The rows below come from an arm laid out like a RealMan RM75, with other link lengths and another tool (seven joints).
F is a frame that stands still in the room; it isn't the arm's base.
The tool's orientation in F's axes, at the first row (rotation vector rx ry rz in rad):
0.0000, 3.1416, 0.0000
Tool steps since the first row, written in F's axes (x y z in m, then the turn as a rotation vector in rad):
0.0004, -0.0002, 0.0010, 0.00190, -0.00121, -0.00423
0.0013, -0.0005, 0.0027, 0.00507, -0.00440, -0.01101
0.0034, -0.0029, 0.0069, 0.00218, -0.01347, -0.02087
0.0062, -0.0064, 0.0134, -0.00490, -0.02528, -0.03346
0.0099, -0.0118, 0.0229, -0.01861, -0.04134, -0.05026
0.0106, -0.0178, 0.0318, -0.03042, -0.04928, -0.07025
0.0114, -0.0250, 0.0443, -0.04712, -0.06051, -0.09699
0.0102, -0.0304, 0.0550, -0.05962, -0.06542, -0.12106
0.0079, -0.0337, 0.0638, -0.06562, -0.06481, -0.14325
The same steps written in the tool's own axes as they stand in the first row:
-0.0004, -0.0002, -0.0010, -0.00190, -0.00121, 0.00423
-0.0013, -0.0005, -0.0027, -0.00507, -0.00440, 0.01101
-0.0034, -0.0029, -0.0069, -0.00218, -0.01347, 0.02087
-0.0062, -0.0064, -0.0134, 0.00490, -0.02528, 0.03346
-0.0099, -0.0118, -0.0229, 0.01861, -0.04134, 0.05026
-0.0106, -0.0178, -0.0318, 0.03042, -0.04928, 0.07025
-0.0114, -0.0250, -0.0443, 0.04712, -0.06051, 0.09699
-0.0102, -0.0304, -0.0550, 0.05962, -0.06542, 0.12106
-0.0079, -0.0337, -0.0638, 0.06562, -0.06481, 0.14325

